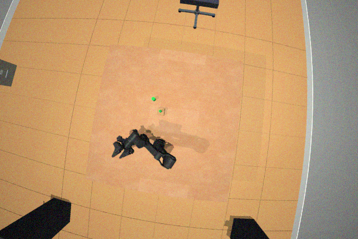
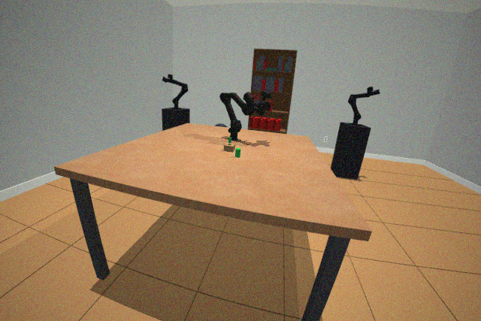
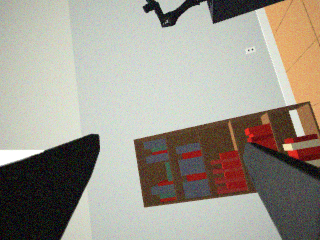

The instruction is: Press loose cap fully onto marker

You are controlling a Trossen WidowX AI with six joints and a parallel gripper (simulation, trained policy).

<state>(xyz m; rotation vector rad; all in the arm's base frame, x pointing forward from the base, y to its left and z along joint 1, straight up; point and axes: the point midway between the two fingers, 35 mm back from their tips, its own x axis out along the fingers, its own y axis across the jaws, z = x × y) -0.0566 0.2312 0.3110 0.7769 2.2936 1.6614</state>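
Now: gripper tip 45 cm short of the green cap, 29 cm above it and 13 cm to the left of it. From my gripper tip the other things lie so: tan holder block 36 cm ahead, 30 cm below, 21 cm to the right.
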